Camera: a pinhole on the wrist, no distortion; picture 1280 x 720 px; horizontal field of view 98.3 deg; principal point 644.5 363.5 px. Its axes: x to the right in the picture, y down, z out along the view. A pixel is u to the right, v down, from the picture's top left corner.
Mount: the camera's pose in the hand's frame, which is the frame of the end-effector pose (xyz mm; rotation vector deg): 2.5 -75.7 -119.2 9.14 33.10 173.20
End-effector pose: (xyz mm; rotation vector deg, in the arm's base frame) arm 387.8 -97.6 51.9 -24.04 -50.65 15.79
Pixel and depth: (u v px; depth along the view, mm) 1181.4 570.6 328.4
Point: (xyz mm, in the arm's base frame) 14.6 -188.5 24.6
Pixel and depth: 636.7 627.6 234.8
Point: 300.2 -136.7 192.7
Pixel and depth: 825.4 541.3 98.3
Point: 390.8 -167.7 61.6
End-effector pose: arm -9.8 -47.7 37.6 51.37 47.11 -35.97
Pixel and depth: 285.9 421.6 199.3
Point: 69.4 -136.9 -79.8
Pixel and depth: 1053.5 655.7 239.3
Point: -104.8 -214.3 184.8
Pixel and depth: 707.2 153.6 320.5
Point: 161.0 -88.7 147.4
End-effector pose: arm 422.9 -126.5 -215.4 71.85 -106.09 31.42
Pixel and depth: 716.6 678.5 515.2
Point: 386.4 -522.2 -513.6
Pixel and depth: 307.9 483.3 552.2
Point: 210.5 -642.7 -128.3
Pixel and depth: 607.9 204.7 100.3
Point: 445.4 -116.4 -177.3
